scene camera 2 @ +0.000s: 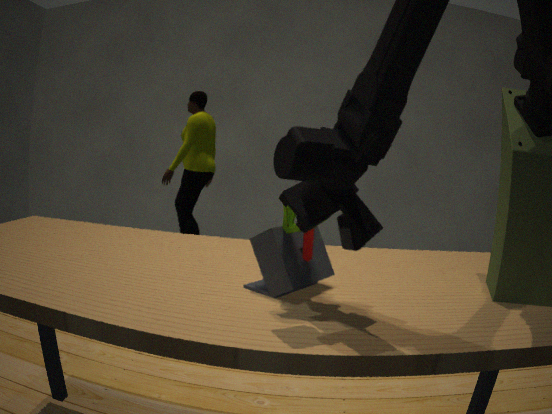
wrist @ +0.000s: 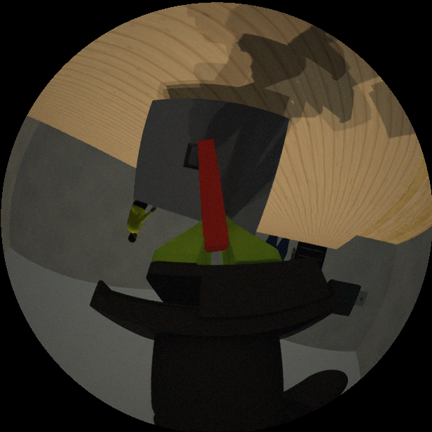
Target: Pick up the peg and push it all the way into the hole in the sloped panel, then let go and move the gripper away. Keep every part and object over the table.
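Where they show: gripper, fingertip midpoint: [scene camera 2: 286, 229]; arm's base, link origin: [scene camera 2: 539, 116].
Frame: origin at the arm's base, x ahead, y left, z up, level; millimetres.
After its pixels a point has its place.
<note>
The red peg [scene camera 2: 308, 245] {y 84, x 479, z -286 mm} [wrist: 212, 195] is a long square bar, held near one end by my gripper [scene camera 2: 295, 231] {y 63, x 520, z -266 mm} [wrist: 215, 218], whose green fingers are shut on it. The grey sloped panel [scene camera 2: 270, 257] {y 94, x 540, z -311 mm} [wrist: 165, 135] stands on the table. In the wrist view the panel's square hole [wrist: 192, 156] shows just left of the peg's far end, which partly covers its right side. The peg is outside the hole, in front of the panel's face; whether its tip touches the face I cannot tell.
The wooden table [scene camera 2: 125, 270] {y 84, x 840, z -382 mm} [wrist: 90, 90] bears the panel, with the arm's shadow across it. The arm's green pedestal [scene camera 2: 525, 225] {y 70, x 55, z -224 mm} stands at the right. A person in a yellow top [scene camera 2: 200, 142] [wrist: 135, 220] is beyond the table's far edge.
</note>
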